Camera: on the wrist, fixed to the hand. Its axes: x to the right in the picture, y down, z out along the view.
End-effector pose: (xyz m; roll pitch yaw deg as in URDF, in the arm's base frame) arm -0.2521 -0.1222 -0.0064 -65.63 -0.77 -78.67
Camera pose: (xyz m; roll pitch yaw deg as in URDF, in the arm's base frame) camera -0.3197 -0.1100 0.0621 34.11 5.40 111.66
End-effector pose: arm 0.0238 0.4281 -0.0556 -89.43 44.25 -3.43
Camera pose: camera 0.0664 0.3948 0.0250 46.57 -43.07 -167.87
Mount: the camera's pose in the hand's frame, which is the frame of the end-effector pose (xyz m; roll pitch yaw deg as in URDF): -0.0243 -0.0891 -0.0298 -32.08 11.30 180.00
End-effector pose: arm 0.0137 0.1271 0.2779 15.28 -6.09 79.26
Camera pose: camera 0.0870 0.0943 0.2234 -47.98 16.98 -103.84
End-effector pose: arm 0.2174 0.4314 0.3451 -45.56 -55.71 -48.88
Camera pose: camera 0.1221 0.4133 0.3491 28.71 62.56 148.79
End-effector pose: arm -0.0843 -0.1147 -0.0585 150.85 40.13 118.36
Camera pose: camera -0.1514 -0.1848 -0.0561 -176.91 -49.72 -70.13
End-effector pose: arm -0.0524 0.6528 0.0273 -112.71 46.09 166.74
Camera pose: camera -0.1033 0.6577 0.1098 68.66 -49.37 2.86
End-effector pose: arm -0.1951 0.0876 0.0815 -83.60 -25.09 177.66
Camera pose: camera -0.1354 0.1247 0.1484 56.91 25.82 10.15
